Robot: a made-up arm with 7 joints. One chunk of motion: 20 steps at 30 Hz.
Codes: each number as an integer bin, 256 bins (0 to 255) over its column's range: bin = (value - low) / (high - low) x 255, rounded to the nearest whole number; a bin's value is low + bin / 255 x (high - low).
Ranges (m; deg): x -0.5..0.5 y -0.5..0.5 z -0.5..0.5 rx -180..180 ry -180..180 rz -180..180
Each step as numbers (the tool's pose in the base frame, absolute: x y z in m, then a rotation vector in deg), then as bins.
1 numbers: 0.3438 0.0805 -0.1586 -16.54 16.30 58.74
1 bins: 215 148 87 116 139 169
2 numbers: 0.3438 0.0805 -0.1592 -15.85 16.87 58.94
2 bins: 215 148 87 116 139 169
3 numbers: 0.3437 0.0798 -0.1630 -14.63 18.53 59.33
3 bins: 215 148 86 117 141 170
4 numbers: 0.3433 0.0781 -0.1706 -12.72 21.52 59.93
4 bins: 215 147 84 118 143 170
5 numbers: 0.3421 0.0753 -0.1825 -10.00 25.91 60.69
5 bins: 215 147 81 120 146 170
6 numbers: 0.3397 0.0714 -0.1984 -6.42 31.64 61.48
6 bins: 214 146 77 123 150 171
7 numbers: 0.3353 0.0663 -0.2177 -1.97 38.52 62.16
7 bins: 213 144 72 126 155 172
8 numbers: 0.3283 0.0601 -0.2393 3.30 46.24 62.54
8 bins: 211 143 66 130 160 172
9 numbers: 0.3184 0.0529 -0.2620 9.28 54.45 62.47
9 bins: 209 141 61 134 166 172
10 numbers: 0.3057 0.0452 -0.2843 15.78 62.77 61.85
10 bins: 205 139 55 139 172 171
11 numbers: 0.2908 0.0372 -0.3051 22.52 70.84 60.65
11 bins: 202 137 50 143 178 170
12 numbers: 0.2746 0.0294 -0.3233 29.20 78.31 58.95
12 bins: 198 135 45 148 183 169
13 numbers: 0.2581 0.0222 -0.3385 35.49 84.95 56.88
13 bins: 193 133 41 153 188 168
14 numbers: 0.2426 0.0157 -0.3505 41.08 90.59 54.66
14 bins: 189 132 38 157 192 166
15 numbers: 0.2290 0.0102 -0.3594 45.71 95.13 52.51
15 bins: 186 130 36 160 195 165
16 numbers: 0.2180 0.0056 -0.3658 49.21 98.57 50.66
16 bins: 183 129 34 162 197 163
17 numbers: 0.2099 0.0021 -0.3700 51.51 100.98 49.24
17 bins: 181 128 33 164 199 162
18 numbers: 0.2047 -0.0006 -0.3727 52.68 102.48 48.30
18 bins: 180 127 32 165 200 162
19 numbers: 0.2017 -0.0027 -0.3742 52.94 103.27 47.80
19 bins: 179 127 32 165 201 161
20 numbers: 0.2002 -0.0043 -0.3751 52.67 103.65 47.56
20 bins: 179 126 32 165 201 161
